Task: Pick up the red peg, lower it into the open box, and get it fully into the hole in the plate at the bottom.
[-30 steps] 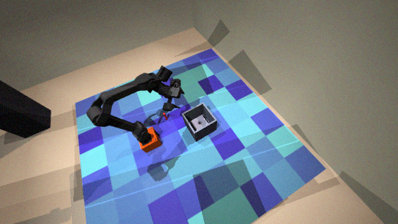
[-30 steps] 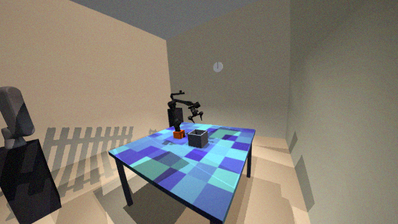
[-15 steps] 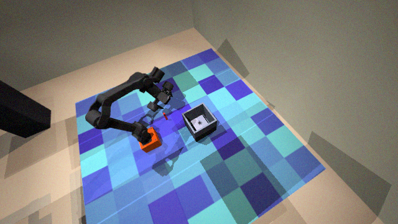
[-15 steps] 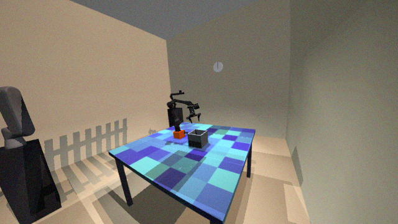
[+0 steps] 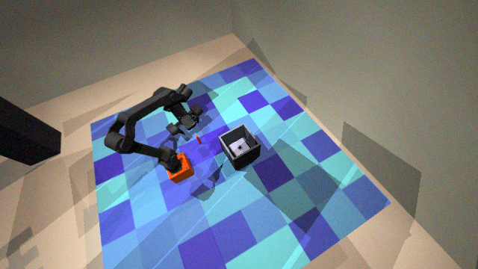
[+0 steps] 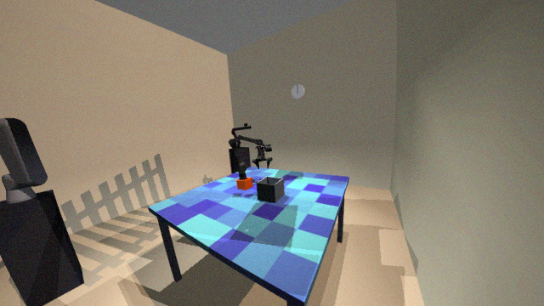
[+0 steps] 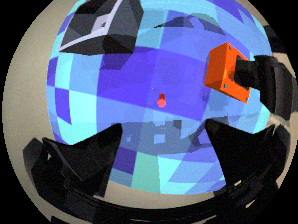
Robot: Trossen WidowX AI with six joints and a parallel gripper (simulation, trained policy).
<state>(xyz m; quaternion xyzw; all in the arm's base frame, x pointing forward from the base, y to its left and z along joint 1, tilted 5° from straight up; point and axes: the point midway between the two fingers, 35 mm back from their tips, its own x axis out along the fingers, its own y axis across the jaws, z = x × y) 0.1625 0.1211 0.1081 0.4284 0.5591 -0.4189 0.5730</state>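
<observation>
Right now the red peg is 130 mm below my gripper tip and 10 mm ahead of it. Round my gripper tip: plate: 190 mm ahead, 170 mm to the right, 120 mm below.
</observation>
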